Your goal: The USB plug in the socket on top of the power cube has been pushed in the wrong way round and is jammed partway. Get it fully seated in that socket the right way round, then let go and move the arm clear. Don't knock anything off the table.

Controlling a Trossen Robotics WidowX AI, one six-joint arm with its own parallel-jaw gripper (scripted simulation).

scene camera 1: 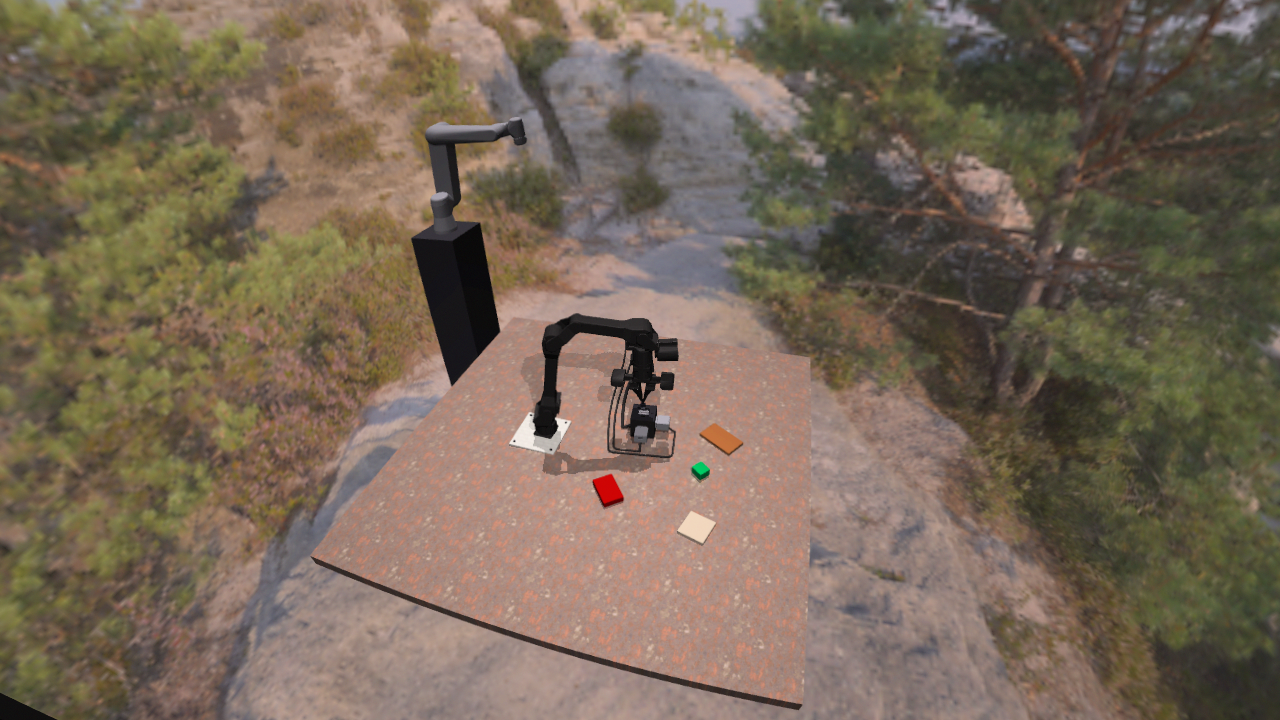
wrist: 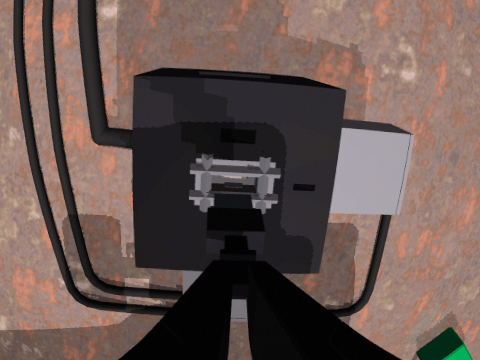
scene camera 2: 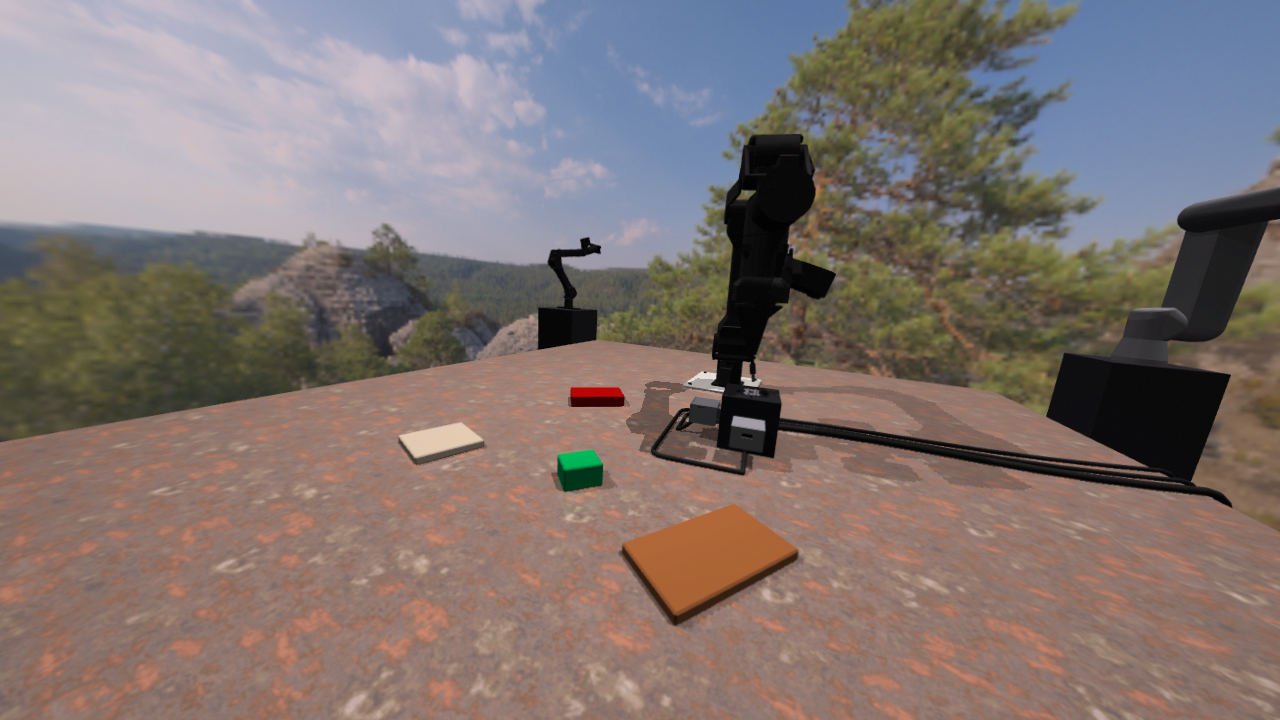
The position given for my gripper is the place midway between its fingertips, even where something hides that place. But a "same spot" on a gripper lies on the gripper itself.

Labels:
My gripper shows in scene camera 1, in the wrist view (237,276) and in scene camera 2. A brown plate shows in scene camera 1 and in scene camera 2; in the wrist view it is out of frame. The same spot on my gripper: (scene camera 1: 635,386) is (scene camera 2: 743,301). One and the same spot on the brown plate: (scene camera 1: 716,435) is (scene camera 2: 722,535).

